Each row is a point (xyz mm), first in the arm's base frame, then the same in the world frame.
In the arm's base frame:
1: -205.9 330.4 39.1
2: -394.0 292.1 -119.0
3: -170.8 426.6 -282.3
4: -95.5 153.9 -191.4
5: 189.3 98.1 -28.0
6: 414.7 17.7 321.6
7: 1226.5 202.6 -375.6
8: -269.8 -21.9 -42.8
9: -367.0 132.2 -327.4
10: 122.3 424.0 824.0
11: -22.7 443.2 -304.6
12: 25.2 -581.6 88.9
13: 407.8 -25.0 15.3
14: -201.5 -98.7 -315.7
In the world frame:
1: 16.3 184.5 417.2
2: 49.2 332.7 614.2
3: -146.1 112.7 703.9
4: 125.4 6.2 646.9
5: 170.8 -251.6 441.0
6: 285.8 -424.4 71.7
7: -150.0 -1297.1 548.9
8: 350.7 168.9 568.4
9: 158.6 241.9 836.7
10: 34.6 18.3 -422.2
11: -188.1 -31.6 692.7
12: 876.6 -195.0 475.8
13: 267.1 -478.0 375.7
14: 360.8 42.0 830.8

